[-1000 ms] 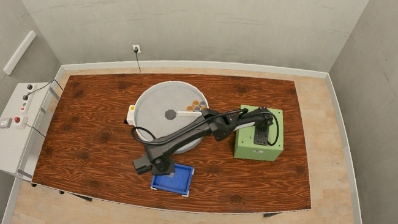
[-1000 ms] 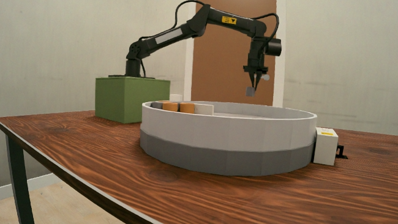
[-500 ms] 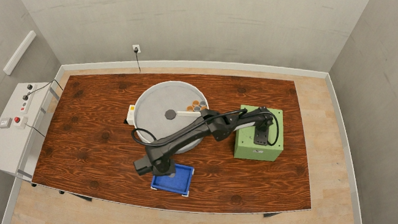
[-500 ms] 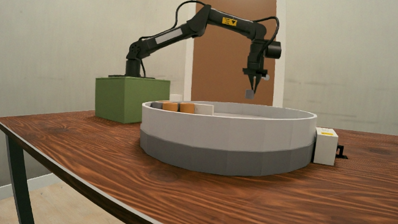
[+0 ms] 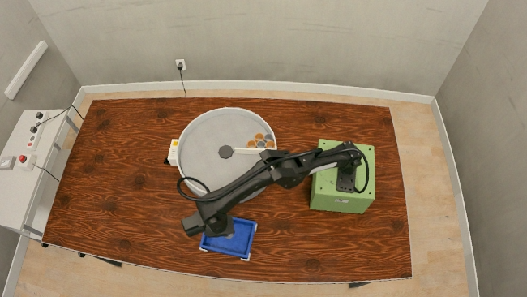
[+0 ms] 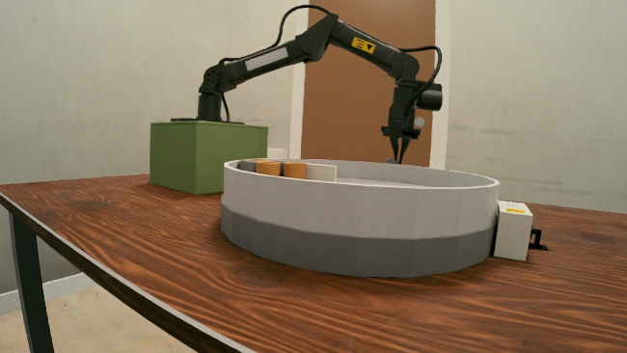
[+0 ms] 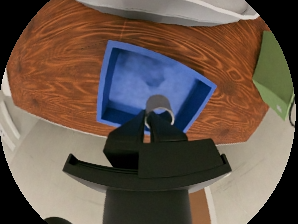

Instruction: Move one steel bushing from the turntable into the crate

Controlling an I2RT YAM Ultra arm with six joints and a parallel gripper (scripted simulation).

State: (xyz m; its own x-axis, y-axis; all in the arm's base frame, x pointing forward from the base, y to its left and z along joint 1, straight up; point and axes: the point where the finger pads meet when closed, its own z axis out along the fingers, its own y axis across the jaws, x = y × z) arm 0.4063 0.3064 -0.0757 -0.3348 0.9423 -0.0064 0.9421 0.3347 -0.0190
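The blue crate is 10 mm behind my hand and 60 mm below it. From my hand the other things lie so: round grey turntable (80 mm ahead, 350 mm to the right, 30 mm below).
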